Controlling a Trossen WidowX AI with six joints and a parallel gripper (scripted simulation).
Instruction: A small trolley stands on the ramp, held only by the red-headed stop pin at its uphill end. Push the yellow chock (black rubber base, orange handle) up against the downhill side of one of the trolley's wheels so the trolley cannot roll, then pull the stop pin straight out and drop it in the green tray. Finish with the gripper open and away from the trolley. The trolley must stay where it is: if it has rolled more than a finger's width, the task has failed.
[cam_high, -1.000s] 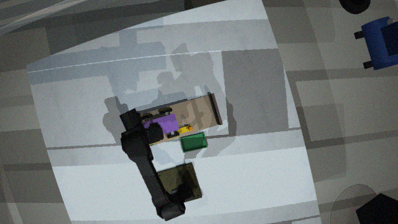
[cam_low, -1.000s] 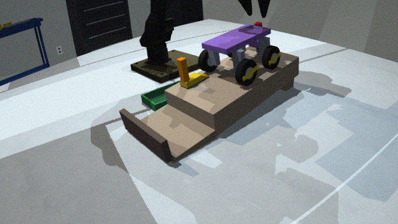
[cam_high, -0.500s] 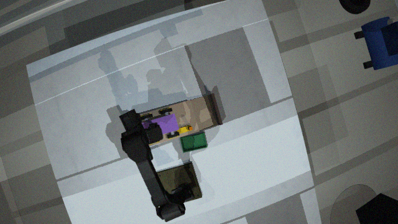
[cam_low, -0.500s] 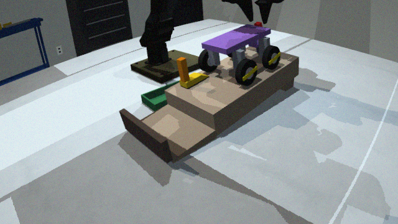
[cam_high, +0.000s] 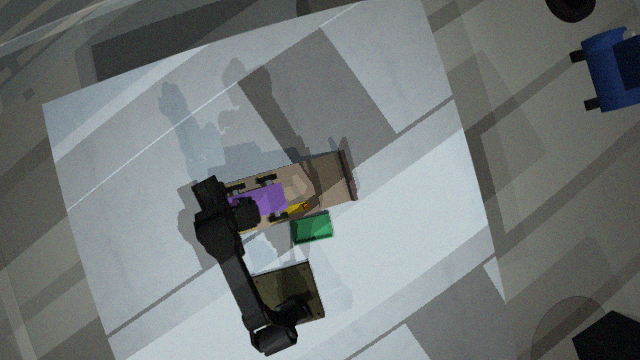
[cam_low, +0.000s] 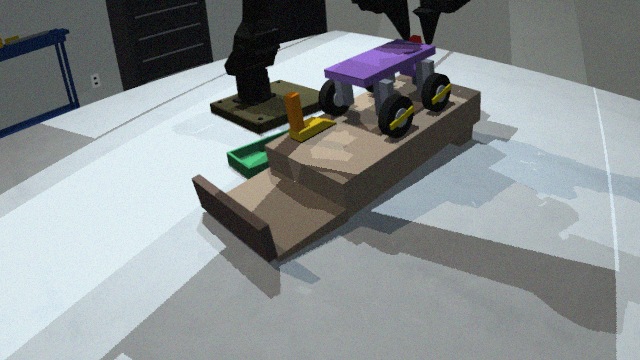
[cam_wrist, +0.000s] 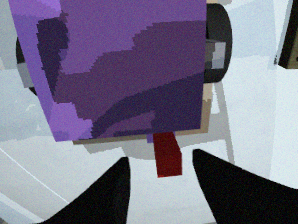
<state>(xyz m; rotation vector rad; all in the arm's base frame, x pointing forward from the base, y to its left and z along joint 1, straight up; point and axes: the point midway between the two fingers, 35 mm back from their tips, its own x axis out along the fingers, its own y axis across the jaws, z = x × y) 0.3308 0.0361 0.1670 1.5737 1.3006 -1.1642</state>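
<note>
Right now the red-headed stop pin is 30 mm below my gripper tip and 10 mm to the left of it. Round my gripper tip: yellow chock 190 mm to the right, 70 mm below, 70 mm behind; tan ramp 110 mm below, 100 mm to the right; purple-decked trolley 100 mm to the right, 40 mm below.
</note>
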